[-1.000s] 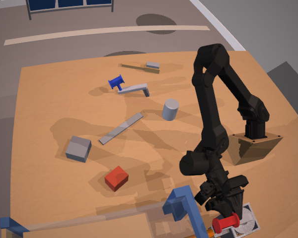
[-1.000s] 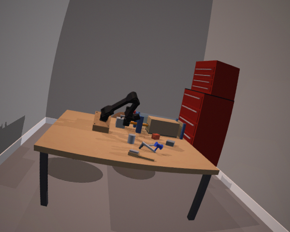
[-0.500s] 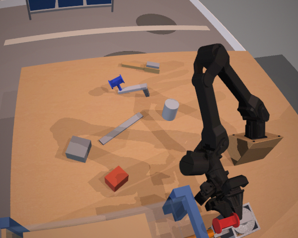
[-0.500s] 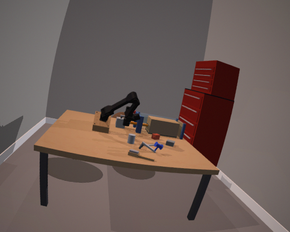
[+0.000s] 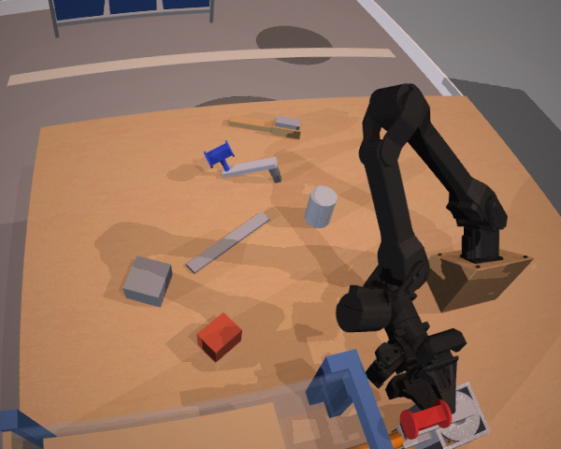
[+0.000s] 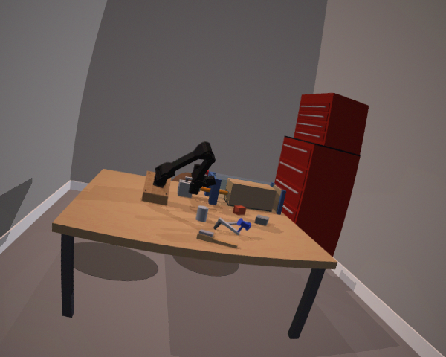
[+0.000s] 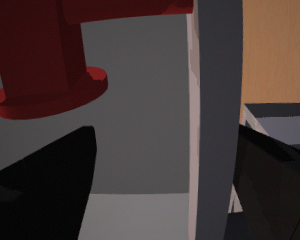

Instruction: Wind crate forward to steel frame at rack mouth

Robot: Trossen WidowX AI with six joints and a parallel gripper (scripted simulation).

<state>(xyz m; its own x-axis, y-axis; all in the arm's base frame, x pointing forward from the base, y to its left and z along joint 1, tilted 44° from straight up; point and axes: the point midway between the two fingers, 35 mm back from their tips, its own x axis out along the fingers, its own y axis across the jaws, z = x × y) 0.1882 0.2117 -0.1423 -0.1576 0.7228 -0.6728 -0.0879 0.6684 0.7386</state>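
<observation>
My gripper tip is now 1 cm short of the red-gripped winch handle and 1 cm above it. Also, from my gripper tip: blue steel frame (11 cm ahead, 2 cm to the left, 3 cm below); then red knob (5 cm ahead, 2 cm above); then grey winch (6 cm behind, 2 cm to the right, 10 cm below).
</observation>
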